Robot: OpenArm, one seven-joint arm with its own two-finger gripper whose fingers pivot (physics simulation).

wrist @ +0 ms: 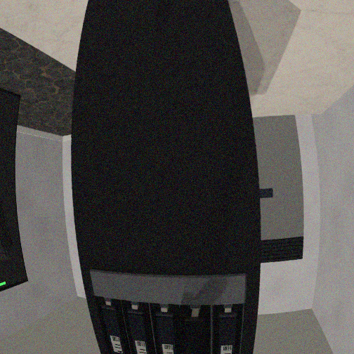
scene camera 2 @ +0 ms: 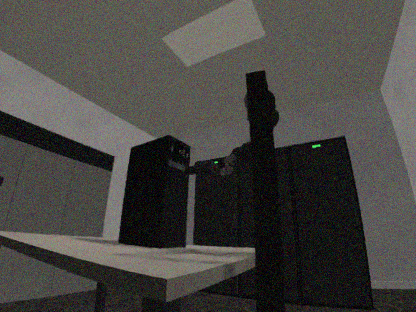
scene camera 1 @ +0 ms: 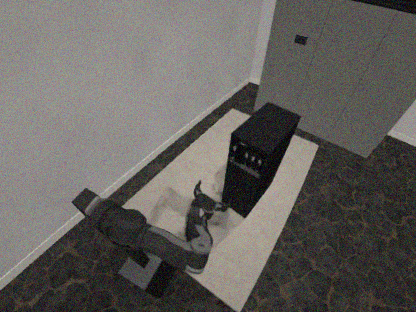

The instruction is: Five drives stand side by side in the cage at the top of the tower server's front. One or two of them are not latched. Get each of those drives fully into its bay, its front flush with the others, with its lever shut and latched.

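The black tower server (scene camera 1: 265, 127) (scene camera 2: 152, 195) (wrist: 165, 150) stands upright, its front towards the arm. Five drives stand side by side in its top cage. In the wrist view the first (wrist: 113, 325), second (wrist: 137, 326), third (wrist: 165, 326) and fifth drive (wrist: 227, 326) from the left line up. The fourth drive (wrist: 195, 330) looks different: its pale top tab sits lower and larger, and its front seems to stick out. The drives' lower ends are cut off, so their levers cannot be judged. My gripper (scene camera 1: 211, 195) is open and empty, before the tower's front, below the cage; its fingers do not show in the wrist view.
The tower stands on a pale table (scene camera 1: 285, 200) (scene camera 2: 210, 260). A grey strip (wrist: 165, 288) borders the cage. Tall black cabinets (scene camera 2: 325, 215) show behind the arm in scene camera 2. A grey cupboard (scene camera 1: 340, 75) stands beyond the tower, and a wall (scene camera 1: 125, 90) runs along the left.
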